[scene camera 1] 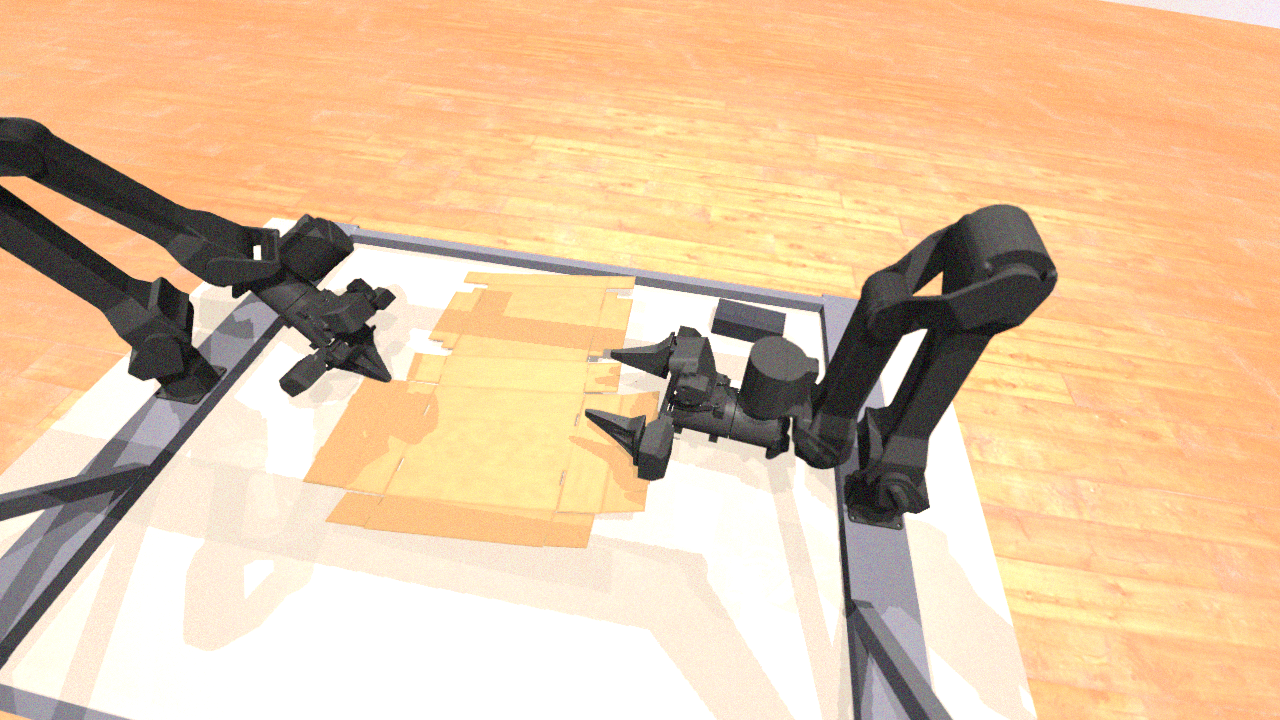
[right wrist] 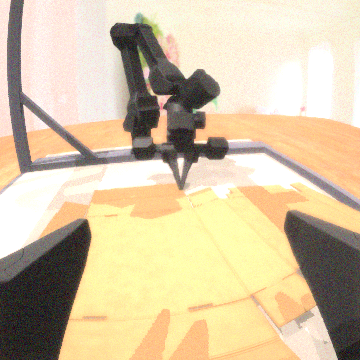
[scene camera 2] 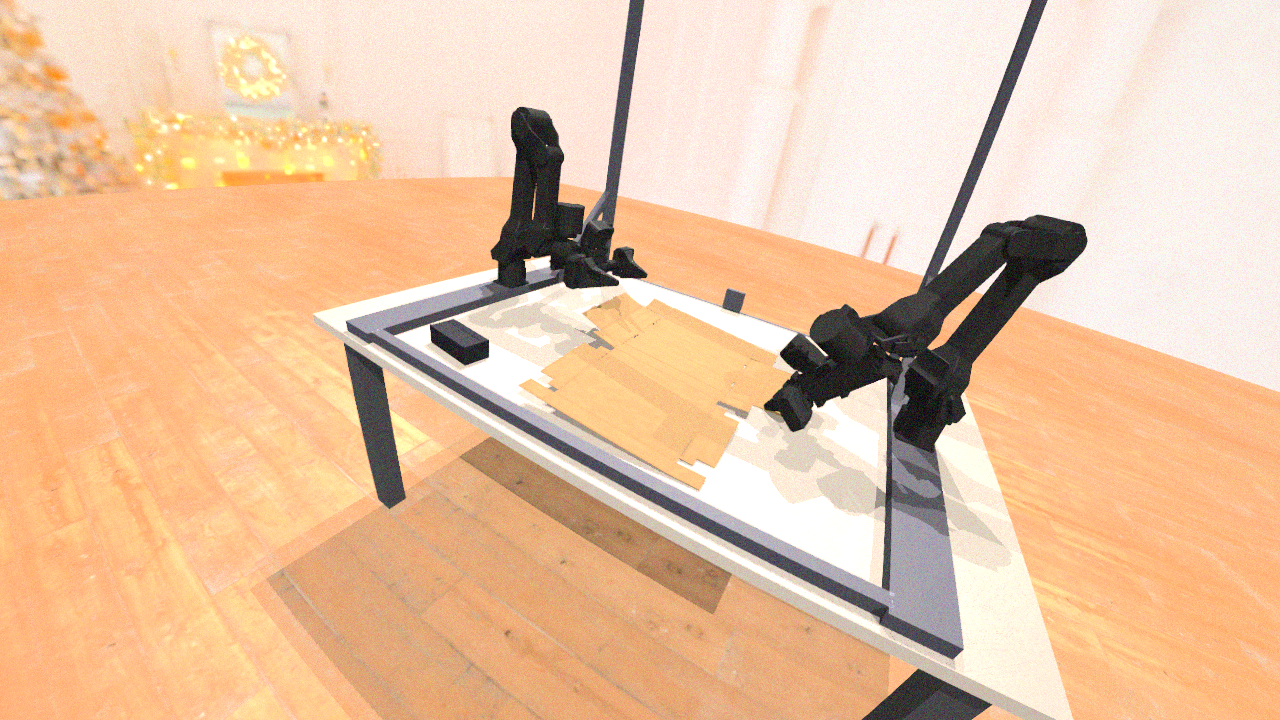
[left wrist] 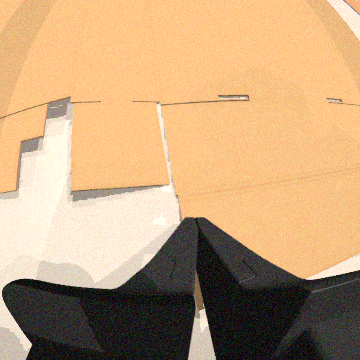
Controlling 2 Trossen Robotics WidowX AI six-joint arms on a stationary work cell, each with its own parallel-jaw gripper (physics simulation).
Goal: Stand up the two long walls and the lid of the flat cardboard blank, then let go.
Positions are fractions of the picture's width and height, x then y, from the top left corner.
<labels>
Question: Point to a dark block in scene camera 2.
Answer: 0.36, 0.48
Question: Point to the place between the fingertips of the right gripper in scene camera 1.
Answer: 0.47, 0.53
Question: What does the dark block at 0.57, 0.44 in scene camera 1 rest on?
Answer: The table.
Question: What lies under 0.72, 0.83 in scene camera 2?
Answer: A grey frame.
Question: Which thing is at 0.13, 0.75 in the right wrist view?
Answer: The right gripper.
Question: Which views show the dark block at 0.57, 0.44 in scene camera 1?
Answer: Scene camera 1 and scene camera 2 only.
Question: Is the right gripper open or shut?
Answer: Open.
</labels>
